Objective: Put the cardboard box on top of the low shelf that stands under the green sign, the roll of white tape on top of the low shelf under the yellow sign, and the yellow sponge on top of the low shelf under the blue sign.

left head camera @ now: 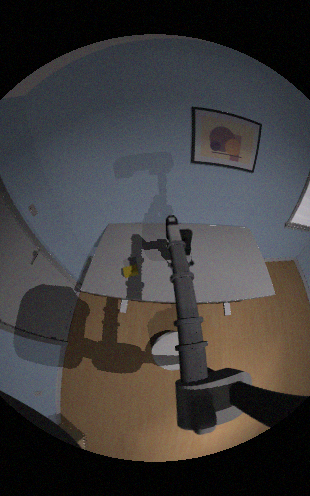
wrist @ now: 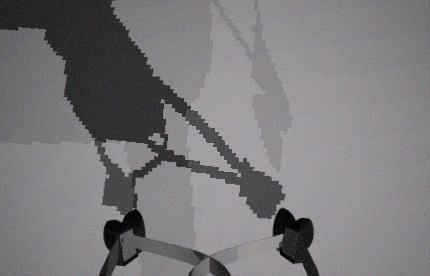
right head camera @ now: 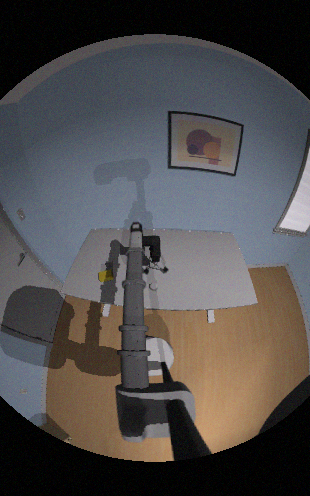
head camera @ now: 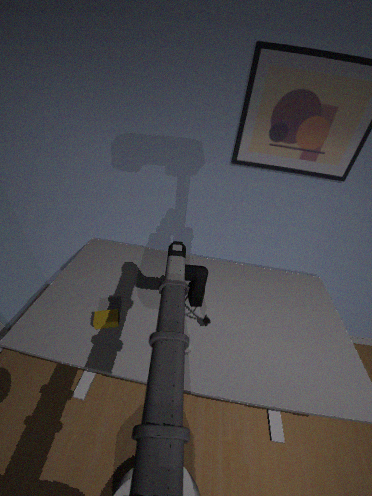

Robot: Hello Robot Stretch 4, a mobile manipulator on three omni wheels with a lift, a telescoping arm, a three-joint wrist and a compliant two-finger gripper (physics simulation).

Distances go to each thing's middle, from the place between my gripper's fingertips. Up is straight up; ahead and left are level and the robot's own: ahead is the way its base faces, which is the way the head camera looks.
My gripper is now 48 cm short of the framed picture (head camera: 299, 115), 41 cm to the left of it and 79 cm below it.
